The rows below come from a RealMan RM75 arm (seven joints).
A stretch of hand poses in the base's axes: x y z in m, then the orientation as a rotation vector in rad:
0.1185, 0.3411, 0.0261, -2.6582, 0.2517, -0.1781
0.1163, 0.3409, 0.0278, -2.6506, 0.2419, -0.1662
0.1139, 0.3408, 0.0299, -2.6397, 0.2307, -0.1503
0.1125, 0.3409, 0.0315, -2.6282, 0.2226, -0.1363
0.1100, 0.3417, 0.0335, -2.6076, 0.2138, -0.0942
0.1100, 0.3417, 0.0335, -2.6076, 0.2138, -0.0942
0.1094, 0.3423, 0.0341, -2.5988, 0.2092, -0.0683
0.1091, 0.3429, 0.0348, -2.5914, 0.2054, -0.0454
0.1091, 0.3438, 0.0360, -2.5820, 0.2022, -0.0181
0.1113, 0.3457, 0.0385, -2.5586, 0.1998, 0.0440
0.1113, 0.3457, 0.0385, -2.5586, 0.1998, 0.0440
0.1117, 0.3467, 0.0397, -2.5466, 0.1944, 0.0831
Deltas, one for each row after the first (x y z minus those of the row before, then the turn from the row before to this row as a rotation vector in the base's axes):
-0.0022, -0.0002, 0.0017, 0.0092, 0.0057, 0.0089
-0.0024, -0.0001, 0.0021, 0.0129, 0.0079, 0.0106
-0.0014, 0.0001, 0.0016, 0.0131, 0.0071, 0.0081
-0.0025, 0.0008, 0.0020, 0.0248, 0.0260, 0.0137
0.0000, 0.0000, 0.0000, 0.0000, 0.0000, 0.0000
-0.0006, 0.0006, 0.0006, 0.0111, 0.0167, 0.0080
-0.0003, 0.0006, 0.0007, 0.0092, 0.0149, 0.0069
0.0000, 0.0009, 0.0012, 0.0113, 0.0181, 0.0073
0.0022, 0.0019, 0.0025, 0.0267, 0.0425, 0.0132
0.0000, 0.0000, 0.0000, 0.0000, 0.0000, 0.0000
0.0004, 0.0010, 0.0012, 0.0138, 0.0263, 0.0113

